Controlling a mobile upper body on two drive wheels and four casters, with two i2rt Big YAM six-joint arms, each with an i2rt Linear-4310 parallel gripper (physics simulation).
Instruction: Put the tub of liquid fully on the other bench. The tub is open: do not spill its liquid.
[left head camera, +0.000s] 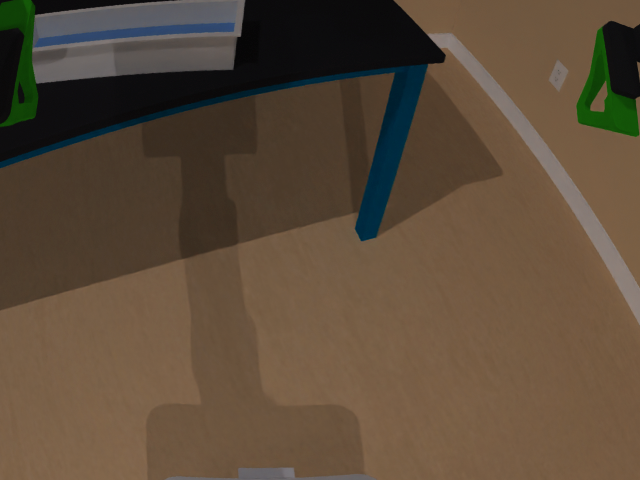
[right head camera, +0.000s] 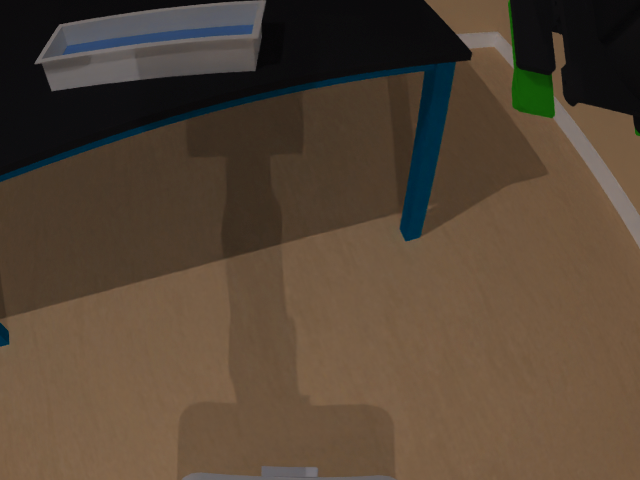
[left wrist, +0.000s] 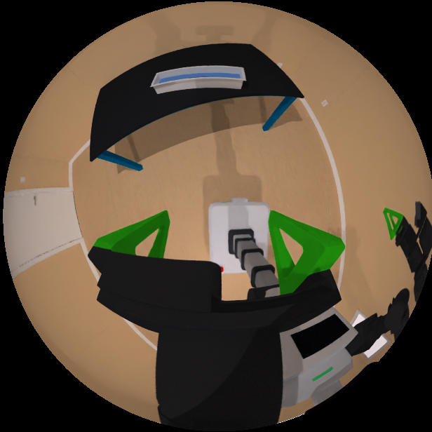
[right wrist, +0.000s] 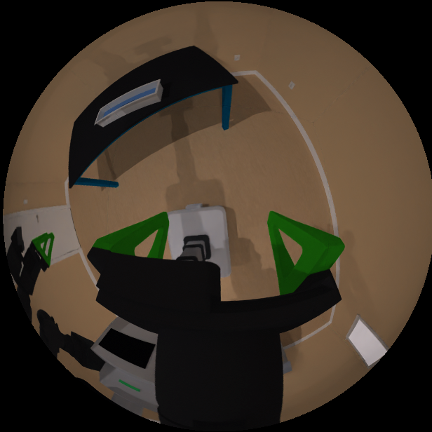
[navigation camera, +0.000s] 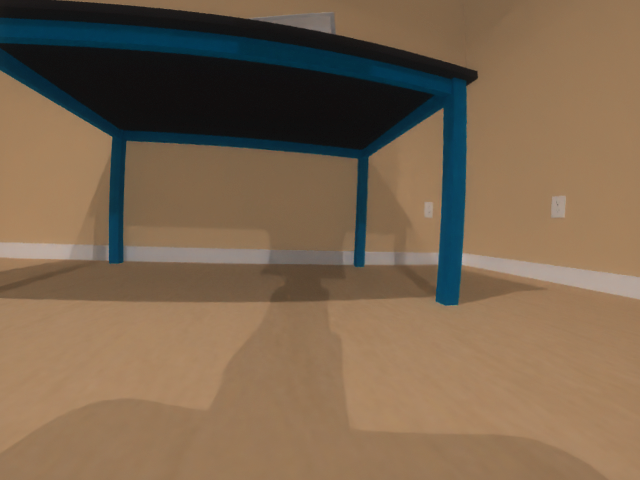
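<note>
The open tub is long and pale grey, with blue liquid inside. It stands upright on the black-topped bench with blue legs; in the navigation camera, part of the tub shows above the bench's edge. A second bench does not show in these views. My left gripper is open and empty; part of it shows at the left edge in the left head camera. My right gripper is open and empty. Both are apart from the tub.
A front bench leg stands near the bench's right corner. A wall with a white baseboard runs along the right. A white door is at the left. My wheeled base stands on the floor before the bench.
</note>
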